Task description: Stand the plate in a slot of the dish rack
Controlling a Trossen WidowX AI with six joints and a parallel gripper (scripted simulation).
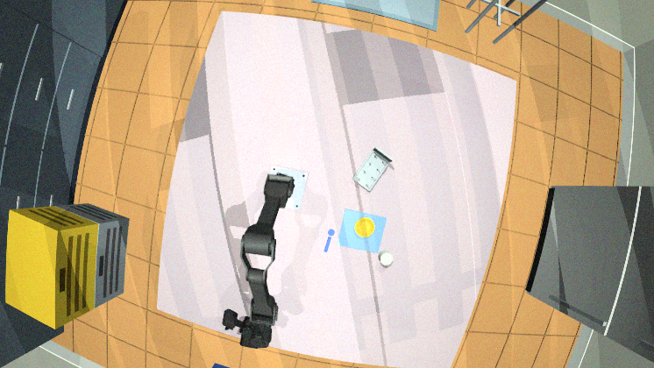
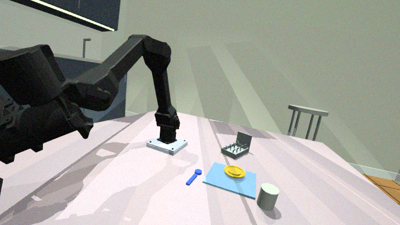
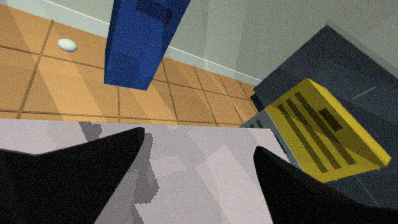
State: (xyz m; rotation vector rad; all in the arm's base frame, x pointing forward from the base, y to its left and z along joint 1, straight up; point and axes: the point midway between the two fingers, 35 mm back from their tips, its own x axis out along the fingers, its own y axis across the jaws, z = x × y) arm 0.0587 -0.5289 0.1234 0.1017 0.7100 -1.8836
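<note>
Now: the yellow plate 530 mm to the left of my gripper tip, 270 mm ahead of it and 110 mm below it. The rest, counted from my gripper tip: blue spoon: 450 mm to the left, 170 mm ahead, 130 mm below; then pale cup: 460 mm to the left, 380 mm ahead, 100 mm below; then light blue mat: 510 mm to the left, 270 mm ahead, 130 mm below.
</note>
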